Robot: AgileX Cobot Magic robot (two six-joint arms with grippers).
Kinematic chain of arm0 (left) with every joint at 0, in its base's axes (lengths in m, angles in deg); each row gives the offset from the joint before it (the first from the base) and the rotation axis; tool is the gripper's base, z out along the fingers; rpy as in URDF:
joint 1: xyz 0 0 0.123 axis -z
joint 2: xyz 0 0 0 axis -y
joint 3: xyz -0.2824 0 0.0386 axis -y
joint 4: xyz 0.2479 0 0.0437 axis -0.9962 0 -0.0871
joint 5: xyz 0 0 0 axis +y
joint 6: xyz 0.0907 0 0.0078 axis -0.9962 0 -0.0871
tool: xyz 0 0 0 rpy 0 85 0
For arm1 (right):
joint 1: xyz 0 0 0.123 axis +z
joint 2: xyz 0 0 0 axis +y
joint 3: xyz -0.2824 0 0.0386 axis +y
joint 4: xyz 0.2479 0 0.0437 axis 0.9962 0 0.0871
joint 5: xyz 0 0 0 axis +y
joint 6: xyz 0.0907 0 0.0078 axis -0.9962 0 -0.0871
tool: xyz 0 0 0 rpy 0 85 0
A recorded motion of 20 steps. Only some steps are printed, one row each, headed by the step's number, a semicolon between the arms.
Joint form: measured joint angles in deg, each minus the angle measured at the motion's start. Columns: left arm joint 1, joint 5, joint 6, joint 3, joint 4, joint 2; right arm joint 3, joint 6, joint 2, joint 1, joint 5, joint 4.
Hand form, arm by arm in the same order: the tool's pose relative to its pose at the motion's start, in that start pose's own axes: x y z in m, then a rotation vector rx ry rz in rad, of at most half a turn. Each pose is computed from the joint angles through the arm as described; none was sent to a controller.
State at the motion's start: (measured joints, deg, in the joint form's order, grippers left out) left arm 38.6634 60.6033 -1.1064 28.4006 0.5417 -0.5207; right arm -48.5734 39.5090 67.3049 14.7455 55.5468 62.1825
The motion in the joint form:
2: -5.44 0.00 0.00 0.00 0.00 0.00; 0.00 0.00 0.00 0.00 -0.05 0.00
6: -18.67 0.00 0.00 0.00 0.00 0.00; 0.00 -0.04 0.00 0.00 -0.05 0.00
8: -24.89 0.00 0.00 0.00 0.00 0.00; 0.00 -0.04 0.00 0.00 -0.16 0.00
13: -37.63 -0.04 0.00 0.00 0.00 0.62; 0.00 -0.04 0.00 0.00 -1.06 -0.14
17: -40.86 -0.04 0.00 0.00 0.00 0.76; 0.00 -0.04 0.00 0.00 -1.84 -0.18
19: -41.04 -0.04 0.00 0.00 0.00 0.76; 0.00 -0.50 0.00 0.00 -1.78 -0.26
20: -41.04 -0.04 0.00 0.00 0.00 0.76; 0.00 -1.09 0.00 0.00 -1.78 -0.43
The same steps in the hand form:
2: 0.0000 -0.0003 0.0001 -0.0840 0.0009 -0.0442; -0.0001 -0.0001 0.0000 0.0006 -0.0007 0.0000
6: -0.0002 -0.0009 0.0004 -0.2884 0.0030 -0.1516; -0.0001 -0.0001 0.0000 0.0006 -0.0007 0.0007
8: -0.0003 -0.0011 0.0005 -0.3845 0.0040 -0.2021; -0.0002 -0.0002 0.0000 0.0018 -0.0022 0.0007
13: 0.0001 -0.0026 -0.0002 -0.5833 -0.0050 -0.3021; -0.0012 -0.0012 0.0000 0.0133 -0.0130 -0.0007
17: 0.0001 -0.0030 -0.0003 -0.6338 -0.0068 -0.3272; -0.0021 -0.0020 0.0000 0.0224 -0.0232 -0.0011
19: 0.0001 -0.0030 -0.0003 -0.6365 -0.0067 -0.3287; -0.0020 -0.0021 0.0000 0.0225 -0.0217 0.0061
20: 0.0001 -0.0030 -0.0003 -0.6365 -0.0067 -0.3287; -0.0018 -0.0022 0.0000 0.0243 -0.0203 0.0147

